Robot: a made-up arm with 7 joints. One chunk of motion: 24 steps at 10 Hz.
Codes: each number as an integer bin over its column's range. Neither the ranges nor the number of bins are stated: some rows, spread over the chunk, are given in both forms.
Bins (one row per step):
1: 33 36 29 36 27 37 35
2: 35 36 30 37 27 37 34
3: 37 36 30 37 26 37 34
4: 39 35 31 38 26 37 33
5: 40 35 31 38 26 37 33
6: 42 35 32 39 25 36 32
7: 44 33 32 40 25 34 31
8: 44 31 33 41 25 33 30
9: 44 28 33 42 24 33 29
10: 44 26 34 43 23 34 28
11: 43 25 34 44 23 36 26
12: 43 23 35 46 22 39 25
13: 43 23 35 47 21 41 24
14: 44 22 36 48 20 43 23
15: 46 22 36 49 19 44 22
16: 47 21 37 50 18 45 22
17: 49 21 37 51 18 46 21
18: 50 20 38 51 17 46 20
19: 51 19 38 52 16 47 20
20: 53 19 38 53 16 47 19
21: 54 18 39 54 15 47 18
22: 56 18 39 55 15 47 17
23: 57 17 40 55 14 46 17
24: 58 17 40 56 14 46 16
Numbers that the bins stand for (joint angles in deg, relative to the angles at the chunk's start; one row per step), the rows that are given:
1: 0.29 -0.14 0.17 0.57 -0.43 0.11 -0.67
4: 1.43 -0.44 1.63 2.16 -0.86 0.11 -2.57
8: 2.38 -1.65 3.10 4.54 -1.29 -0.33 -5.43
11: 2.19 -3.46 3.83 6.92 -2.14 0.00 -9.24
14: 2.38 -4.37 5.29 10.10 -3.43 0.78 -12.10
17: 3.33 -4.67 6.02 12.48 -4.29 1.11 -14.00
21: 4.29 -5.57 7.48 14.86 -5.57 1.22 -16.86
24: 5.05 -5.87 8.21 16.44 -6.00 1.11 -18.76
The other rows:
2: 0.67 -0.14 0.90 1.37 -0.43 0.11 -1.62
3: 1.05 -0.14 0.90 1.37 -0.86 0.11 -1.62
5: 1.62 -0.44 1.63 2.16 -0.86 0.11 -2.57
6: 2.00 -0.44 2.37 2.95 -1.29 0.00 -3.52
7: 2.38 -1.05 2.37 3.75 -1.29 -0.22 -4.48
9: 2.38 -2.56 3.10 5.33 -1.71 -0.33 -6.38
10: 2.38 -3.16 3.83 6.13 -2.14 -0.22 -7.33
12: 2.19 -4.06 4.56 8.51 -2.57 0.33 -10.19
13: 2.19 -4.06 4.56 9.30 -3.00 0.56 -11.14
15: 2.76 -4.37 5.29 10.89 -3.86 0.89 -13.05
16: 2.95 -4.67 6.02 11.68 -4.29 1.00 -13.05
18: 3.52 -4.97 6.75 12.48 -4.71 1.11 -14.95
19: 3.71 -5.27 6.75 13.27 -5.14 1.22 -14.95
20: 4.10 -5.27 6.75 14.06 -5.14 1.22 -15.90
22: 4.67 -5.57 7.48 15.65 -5.57 1.22 -17.81
23: 4.86 -5.87 8.21 15.65 -6.00 1.11 -17.81

